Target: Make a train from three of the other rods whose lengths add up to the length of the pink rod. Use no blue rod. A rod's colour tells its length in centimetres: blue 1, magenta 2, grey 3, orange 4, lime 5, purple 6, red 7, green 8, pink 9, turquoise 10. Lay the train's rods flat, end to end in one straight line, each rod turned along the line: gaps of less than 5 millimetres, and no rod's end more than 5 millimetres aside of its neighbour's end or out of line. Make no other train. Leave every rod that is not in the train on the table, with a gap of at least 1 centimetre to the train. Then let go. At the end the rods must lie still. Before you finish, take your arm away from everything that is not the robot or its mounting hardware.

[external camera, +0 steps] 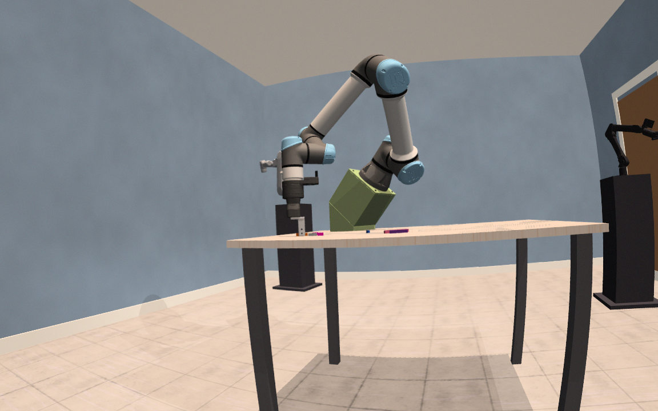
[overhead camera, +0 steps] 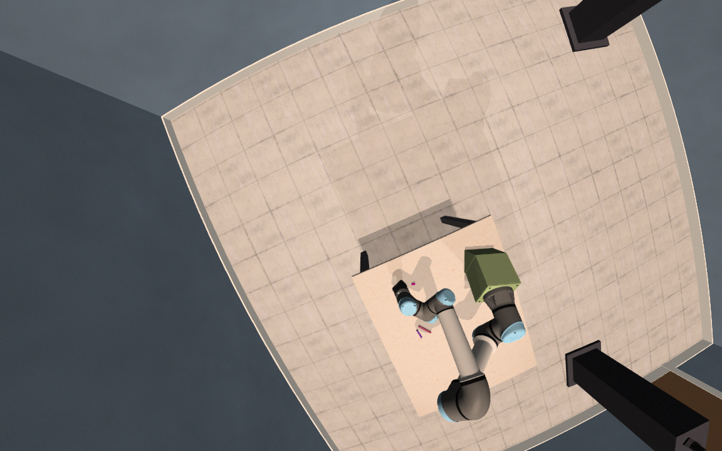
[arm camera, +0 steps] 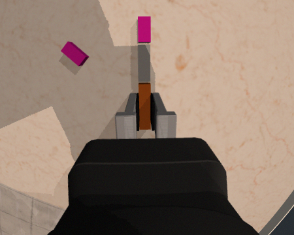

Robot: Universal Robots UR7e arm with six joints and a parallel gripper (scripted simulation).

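My hand is 10 mm above the orange rod. Round my hand: small blue rod: 130 mm behind, 190 mm to the left, 10 mm below; then grey rod: 20 mm behind, 30 mm to the left, 10 mm below; then pink rod: 70 mm behind, 320 mm to the left, 10 mm below.
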